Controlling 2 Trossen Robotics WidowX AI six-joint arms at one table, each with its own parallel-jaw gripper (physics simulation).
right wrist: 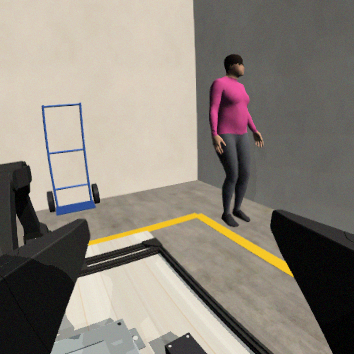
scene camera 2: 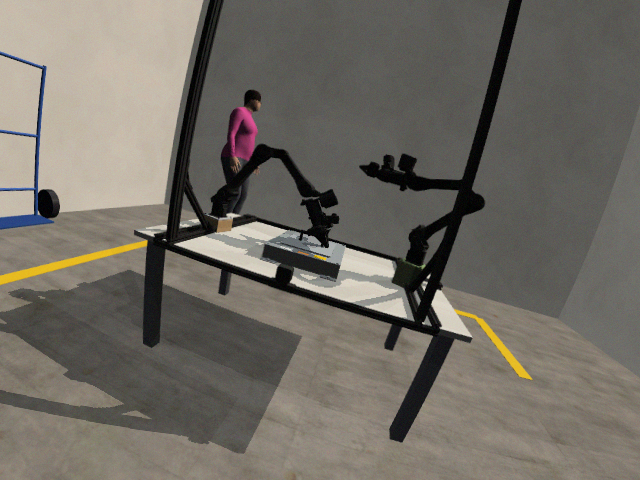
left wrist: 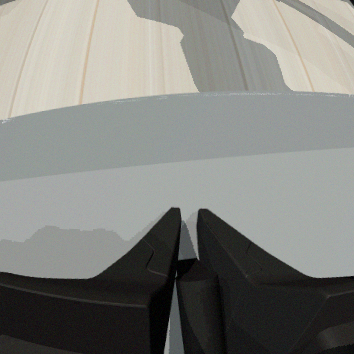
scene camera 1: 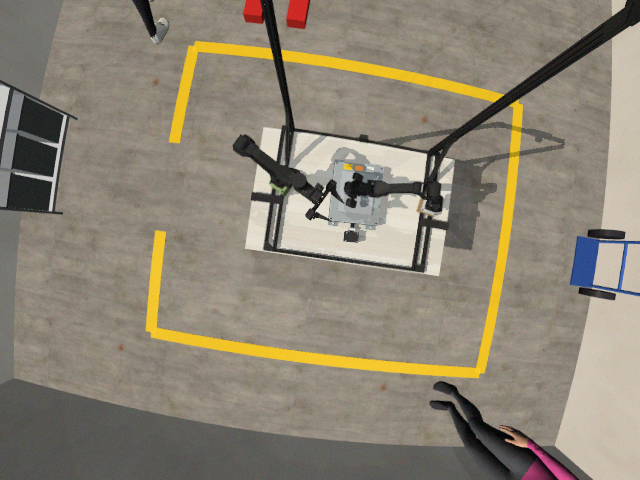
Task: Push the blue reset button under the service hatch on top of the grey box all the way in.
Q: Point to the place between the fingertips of my right gripper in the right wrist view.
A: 180, 224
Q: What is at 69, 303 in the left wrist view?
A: My left gripper.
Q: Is my right gripper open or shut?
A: Open.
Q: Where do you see a service hatch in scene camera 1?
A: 364, 205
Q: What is my right gripper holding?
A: Nothing.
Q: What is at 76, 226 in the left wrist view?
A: A service hatch.
